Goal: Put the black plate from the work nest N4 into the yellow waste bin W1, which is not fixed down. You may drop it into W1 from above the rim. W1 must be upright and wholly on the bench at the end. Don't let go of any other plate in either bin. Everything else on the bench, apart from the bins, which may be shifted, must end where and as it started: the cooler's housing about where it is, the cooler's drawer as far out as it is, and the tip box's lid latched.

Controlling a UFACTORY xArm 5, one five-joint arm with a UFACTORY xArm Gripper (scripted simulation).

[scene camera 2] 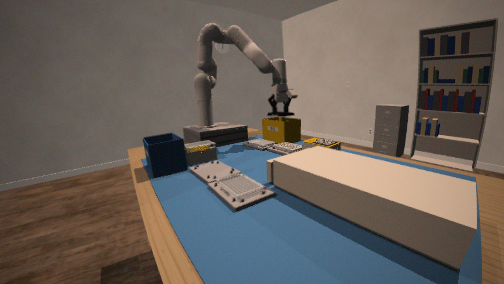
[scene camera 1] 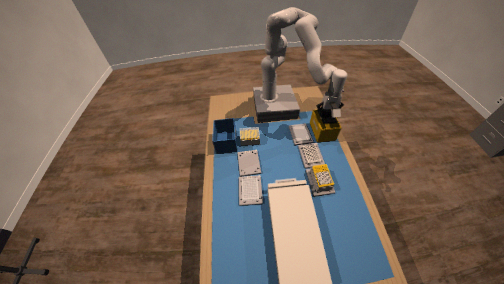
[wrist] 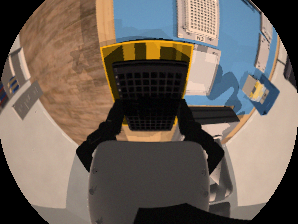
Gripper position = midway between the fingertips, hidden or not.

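Observation:
My gripper is visible here (wrist: 150, 106), and so are a black plate (wrist: 151, 108) and the yellow waste bin W1 (wrist: 150, 49), which scene camera 2 shows as well (scene camera 2: 282, 130). I can also see a blue bin (scene camera 2: 164, 156), and you'd find it in the other scene view too (scene camera 1: 224, 129). There's a long beige cooler (scene camera 2: 435, 215) as well, plus a white plate (scene camera 2: 233, 185).

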